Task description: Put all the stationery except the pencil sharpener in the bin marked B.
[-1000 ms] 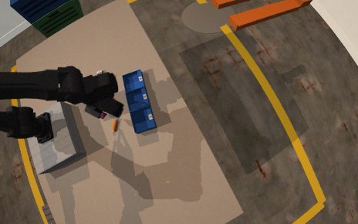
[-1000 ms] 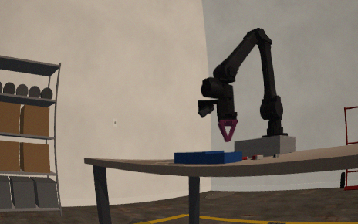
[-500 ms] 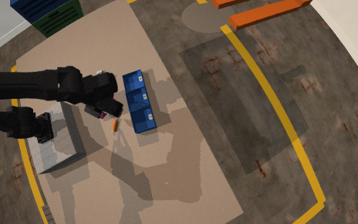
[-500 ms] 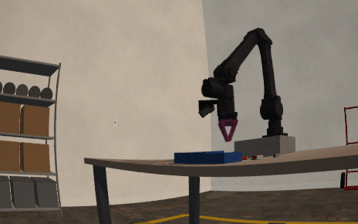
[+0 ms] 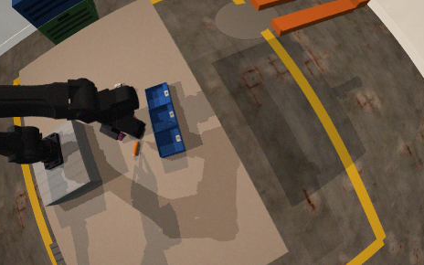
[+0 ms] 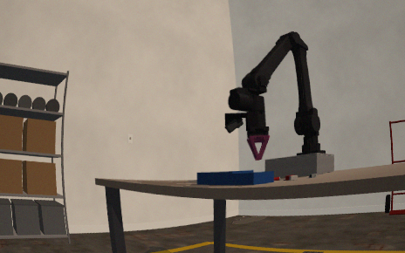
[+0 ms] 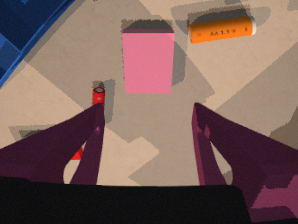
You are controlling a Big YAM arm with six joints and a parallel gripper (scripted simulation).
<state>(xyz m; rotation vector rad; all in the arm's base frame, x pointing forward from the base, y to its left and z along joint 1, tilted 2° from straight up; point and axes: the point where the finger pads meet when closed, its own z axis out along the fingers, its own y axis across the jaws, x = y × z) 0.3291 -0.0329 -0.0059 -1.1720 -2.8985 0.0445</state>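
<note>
The pink eraser block lies 70 mm below my hand. Round my hand: orange stick (70 mm below, 60 mm to the right, 20 mm behind); then small red piece (70 mm below, 60 mm to the left); then joined blue bins (110 mm ahead, 60 mm below).
</note>
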